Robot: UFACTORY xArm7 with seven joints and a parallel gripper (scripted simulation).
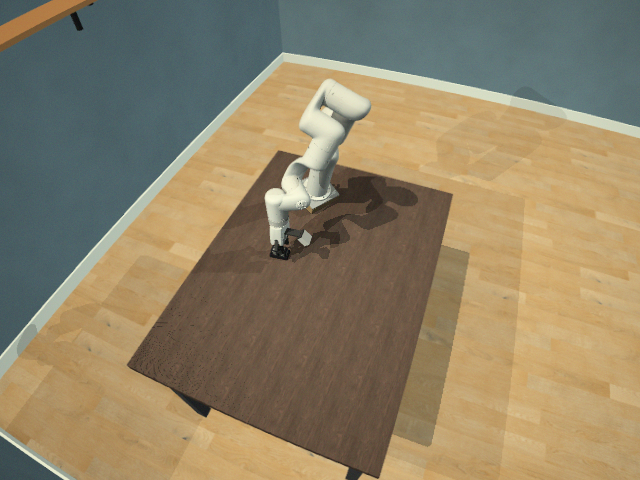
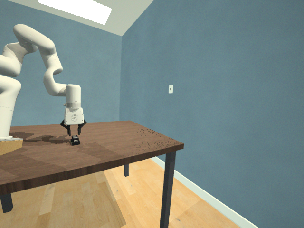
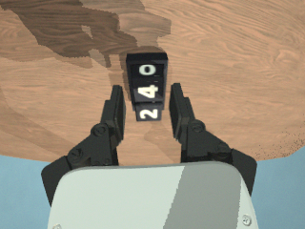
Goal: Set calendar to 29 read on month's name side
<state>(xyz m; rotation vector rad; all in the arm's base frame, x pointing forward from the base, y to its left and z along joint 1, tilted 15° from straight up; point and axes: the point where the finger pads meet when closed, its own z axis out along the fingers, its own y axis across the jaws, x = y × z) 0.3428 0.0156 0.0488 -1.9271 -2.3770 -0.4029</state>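
The black tray lies 20 mm to the right of my hand and 60 mm below it.
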